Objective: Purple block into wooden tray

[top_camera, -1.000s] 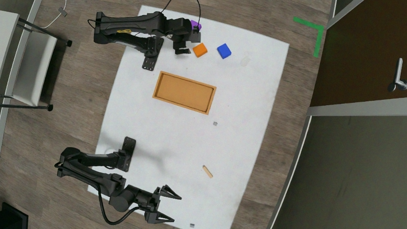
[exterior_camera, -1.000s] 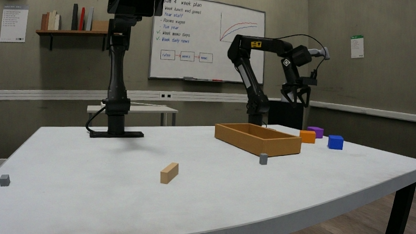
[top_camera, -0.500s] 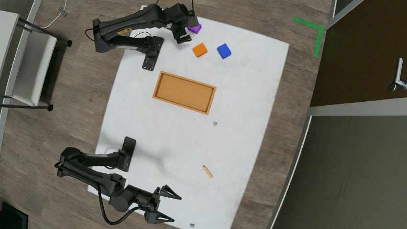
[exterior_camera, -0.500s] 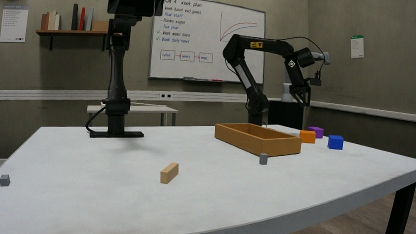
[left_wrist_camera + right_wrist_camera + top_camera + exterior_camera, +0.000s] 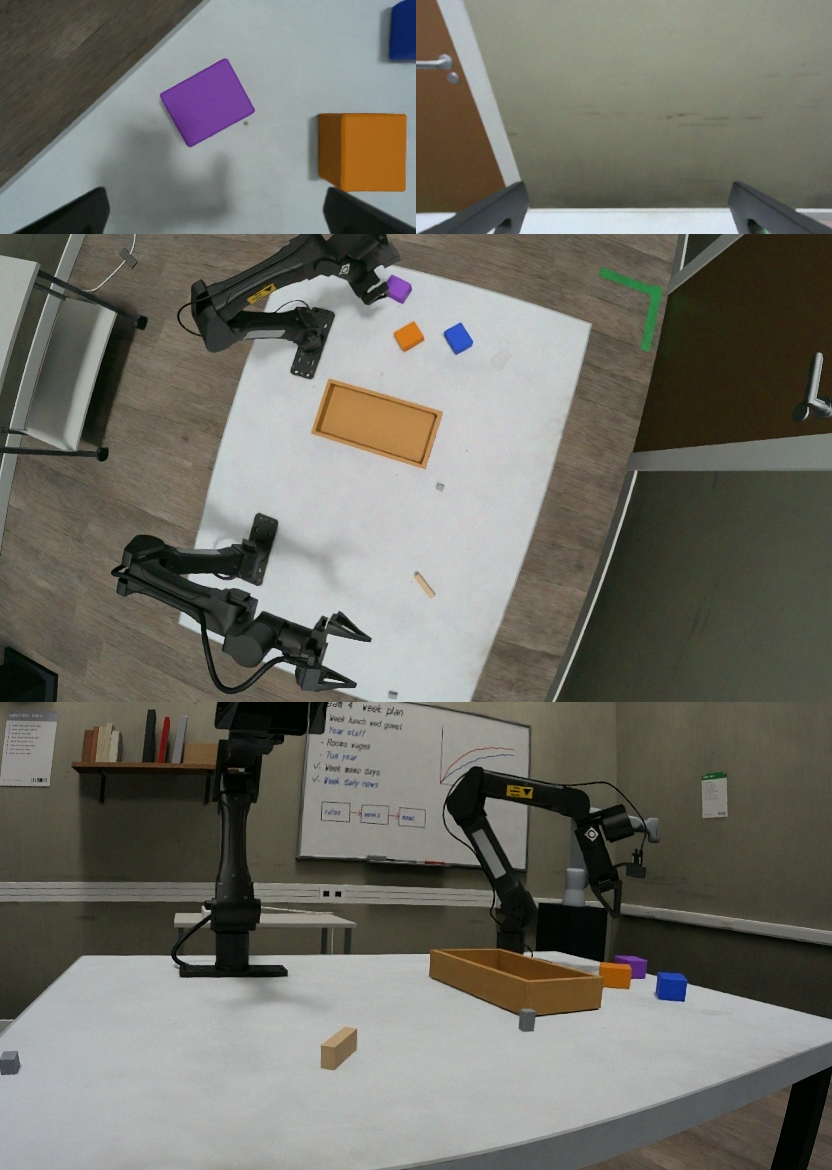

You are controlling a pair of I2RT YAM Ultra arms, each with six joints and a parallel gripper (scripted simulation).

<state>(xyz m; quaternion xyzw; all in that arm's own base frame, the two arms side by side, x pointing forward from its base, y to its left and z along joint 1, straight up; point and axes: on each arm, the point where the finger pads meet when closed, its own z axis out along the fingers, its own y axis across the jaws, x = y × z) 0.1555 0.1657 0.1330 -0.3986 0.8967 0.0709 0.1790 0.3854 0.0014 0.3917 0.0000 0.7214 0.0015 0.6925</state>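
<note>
The purple block is 110 mm below my left hand, 40 mm to the left of it and 30 mm ahead of it. Round my left hand: wooden tray: 330 mm to the right, 120 mm below, 80 mm ahead; orange block: 110 mm below, 100 mm ahead, 90 mm to the right; blue block: 220 mm ahead, 110 mm below, 60 mm to the right.
</note>
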